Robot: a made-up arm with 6 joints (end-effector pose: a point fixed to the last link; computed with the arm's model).
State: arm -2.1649 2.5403 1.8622 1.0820 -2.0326 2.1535
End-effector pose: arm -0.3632 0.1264 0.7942 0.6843 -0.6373 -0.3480 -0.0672
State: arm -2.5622 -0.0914 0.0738 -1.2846 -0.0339 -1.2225
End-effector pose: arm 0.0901 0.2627 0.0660 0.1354 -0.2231 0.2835 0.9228
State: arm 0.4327 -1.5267 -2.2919 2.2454 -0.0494 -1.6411
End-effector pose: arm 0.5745 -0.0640 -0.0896 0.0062 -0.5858 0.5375 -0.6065
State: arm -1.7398 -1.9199 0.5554 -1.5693 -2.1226 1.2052
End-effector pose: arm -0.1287 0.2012 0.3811 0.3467 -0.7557 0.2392 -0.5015
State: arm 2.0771 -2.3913 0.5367 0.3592 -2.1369 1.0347
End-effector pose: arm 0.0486 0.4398 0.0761 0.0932 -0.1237 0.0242 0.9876
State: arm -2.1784 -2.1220 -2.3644 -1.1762 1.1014 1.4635
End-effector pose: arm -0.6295 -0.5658 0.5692 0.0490 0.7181 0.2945 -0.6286
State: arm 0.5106 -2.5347 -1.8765 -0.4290 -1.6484 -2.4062
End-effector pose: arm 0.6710 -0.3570 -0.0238 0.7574 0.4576 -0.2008 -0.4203
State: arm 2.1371 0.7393 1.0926 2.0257 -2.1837 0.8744
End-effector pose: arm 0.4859 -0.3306 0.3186 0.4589 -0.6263 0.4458 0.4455
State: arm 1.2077 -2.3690 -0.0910 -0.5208 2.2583 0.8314
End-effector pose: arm -0.4072 -0.0704 0.2227 0.7643 -0.6125 -0.1103 -0.1690
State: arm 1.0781 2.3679 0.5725 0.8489 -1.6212 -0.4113
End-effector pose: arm -0.0748 0.0556 -0.2395 0.1796 -0.1848 0.0808 0.9629
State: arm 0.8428 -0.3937 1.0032 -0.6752 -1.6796 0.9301
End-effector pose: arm 0.4837 0.1533 0.3347 0.6380 0.0828 -0.3601 0.6756
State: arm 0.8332 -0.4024 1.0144 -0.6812 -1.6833 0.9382
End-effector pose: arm 0.4906 0.1595 0.3249 0.6389 0.0878 -0.3469 0.6810
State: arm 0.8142 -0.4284 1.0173 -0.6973 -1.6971 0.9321
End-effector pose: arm 0.4929 0.1752 0.3087 0.6316 0.0853 -0.3334 0.6948
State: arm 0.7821 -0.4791 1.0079 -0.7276 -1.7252 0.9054
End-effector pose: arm 0.4869 0.2037 0.2832 0.6109 0.0736 -0.3201 0.7204
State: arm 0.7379 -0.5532 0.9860 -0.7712 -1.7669 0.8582
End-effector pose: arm 0.4693 0.2422 0.2485 0.5740 0.0561 -0.3093 0.7561
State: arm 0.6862 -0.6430 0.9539 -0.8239 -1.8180 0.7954
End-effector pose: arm 0.4388 0.2840 0.2084 0.5215 0.0394 -0.3038 0.7964
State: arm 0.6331 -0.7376 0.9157 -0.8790 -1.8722 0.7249
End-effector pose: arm 0.3977 0.3216 0.1684 0.4588 0.0291 -0.3053 0.8339
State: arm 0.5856 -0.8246 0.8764 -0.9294 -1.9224 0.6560
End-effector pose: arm 0.3527 0.3492 0.1350 0.3955 0.0267 -0.3135 0.8629
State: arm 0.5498 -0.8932 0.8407 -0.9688 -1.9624 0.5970
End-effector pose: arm 0.3123 0.3656 0.1125 0.3418 0.0291 -0.3262 0.8808
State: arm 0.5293 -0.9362 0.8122 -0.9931 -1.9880 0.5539
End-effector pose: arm 0.2837 0.3723 0.1021 0.3054 0.0314 -0.3406 0.8887
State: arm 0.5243 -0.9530 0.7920 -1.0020 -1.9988 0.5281
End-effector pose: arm 0.2692 0.3724 0.1026 0.2879 0.0300 -0.3546 0.8891
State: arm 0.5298 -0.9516 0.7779 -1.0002 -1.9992 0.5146
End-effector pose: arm 0.2646 0.3689 0.1100 0.2838 0.0250 -0.3677 0.8852
